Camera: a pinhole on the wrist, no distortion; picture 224 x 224 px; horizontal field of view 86.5 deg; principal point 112.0 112.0 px. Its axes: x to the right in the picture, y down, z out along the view. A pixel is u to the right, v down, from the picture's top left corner.
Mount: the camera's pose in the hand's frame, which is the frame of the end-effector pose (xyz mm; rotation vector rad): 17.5 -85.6 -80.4 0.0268 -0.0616 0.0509
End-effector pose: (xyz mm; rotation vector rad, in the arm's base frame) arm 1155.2 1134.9 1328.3 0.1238 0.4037 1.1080
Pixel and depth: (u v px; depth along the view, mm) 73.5 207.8 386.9
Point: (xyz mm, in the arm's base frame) 1038.6 1128.8 1708.6
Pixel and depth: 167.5 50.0 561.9
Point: 1759.7 1244.8 1600.2
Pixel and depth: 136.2 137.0 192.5
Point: 1256.0 1162.7 1409.0
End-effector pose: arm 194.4 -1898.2 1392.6 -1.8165 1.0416 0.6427
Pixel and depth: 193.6 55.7 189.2
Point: 415.4 -1810.9 1312.9
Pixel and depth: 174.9 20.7 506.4
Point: 742.9 -1510.8 1205.2
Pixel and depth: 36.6 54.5 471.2
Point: 339.1 -1380.6 1614.3
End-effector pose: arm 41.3 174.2 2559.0 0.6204 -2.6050 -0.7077
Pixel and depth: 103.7 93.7 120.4
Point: 55.4 103.8 2469.6
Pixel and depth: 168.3 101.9 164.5
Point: -38.7 87.2 2453.0
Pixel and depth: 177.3 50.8 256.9
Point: -96.8 0.0 2328.6
